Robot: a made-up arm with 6 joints. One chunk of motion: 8 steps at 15 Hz.
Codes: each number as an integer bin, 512 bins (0 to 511) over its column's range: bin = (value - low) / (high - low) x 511, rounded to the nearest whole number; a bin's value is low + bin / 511 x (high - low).
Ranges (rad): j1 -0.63..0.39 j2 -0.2..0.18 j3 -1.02..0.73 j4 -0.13..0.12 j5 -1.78..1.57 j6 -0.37..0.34
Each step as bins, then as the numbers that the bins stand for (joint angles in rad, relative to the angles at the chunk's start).
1 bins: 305 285 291 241 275 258
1 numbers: -0.0212 0.0119 -0.0234 -0.0121 0.0228 -0.0115
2 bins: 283 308 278 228 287 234
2 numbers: -0.0651 0.0290 -0.0679 -0.0185 0.1015 -0.0449
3 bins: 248 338 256 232 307 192
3 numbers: -0.1350 0.0514 -0.1433 -0.0165 0.2326 -0.1032
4 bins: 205 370 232 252 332 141
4 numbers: -0.2208 0.0751 -0.2255 -0.0067 0.3965 -0.1741
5 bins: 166 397 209 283 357 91
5 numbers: -0.2986 0.0952 -0.3042 0.0085 0.5604 -0.2436
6 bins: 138 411 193 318 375 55
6 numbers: -0.3545 0.1056 -0.3590 0.0256 0.6784 -0.2936
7 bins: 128 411 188 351 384 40
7 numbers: -0.3745 0.1056 -0.3762 0.0417 0.7374 -0.3144
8 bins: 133 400 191 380 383 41
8 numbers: -0.3645 0.0975 -0.3659 0.0559 0.7309 -0.3130
